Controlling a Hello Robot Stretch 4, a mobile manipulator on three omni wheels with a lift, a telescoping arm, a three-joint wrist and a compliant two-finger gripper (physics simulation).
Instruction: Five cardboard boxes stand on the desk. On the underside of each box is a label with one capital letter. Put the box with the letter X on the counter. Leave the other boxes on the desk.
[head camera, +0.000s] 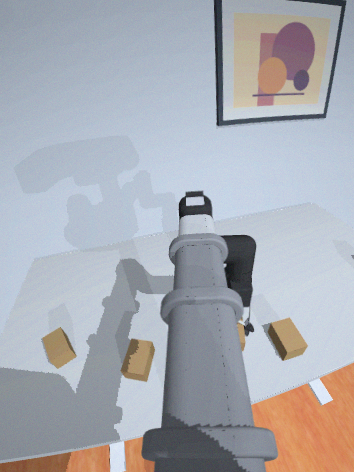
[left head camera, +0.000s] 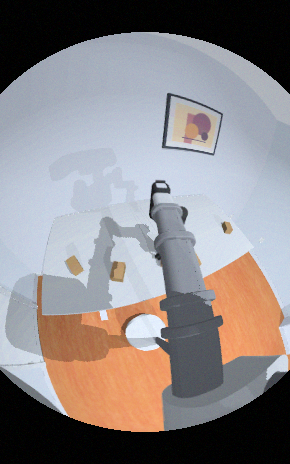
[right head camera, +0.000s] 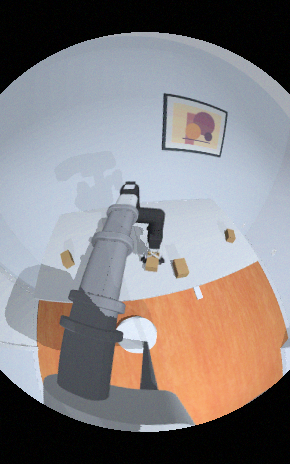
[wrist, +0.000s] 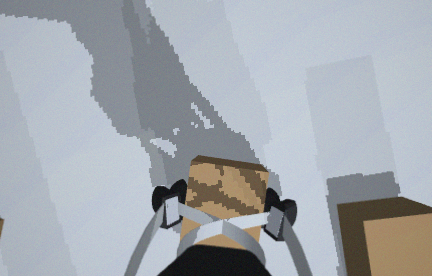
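Observation:
My gripper is shut on a cardboard box, low over the desk; whether the box touches the desk is unclear. The arm mostly covers this box in the head camera view. A second box stands close to its right. A third box and a fourth box stand to the left. A fifth box stands at the far right. All labels are hidden. The counter cannot be made out.
The telescoping arm reaches across the desk. A framed picture hangs on the wall behind. A round white object is below the desk's front edge, above the wooden floor.

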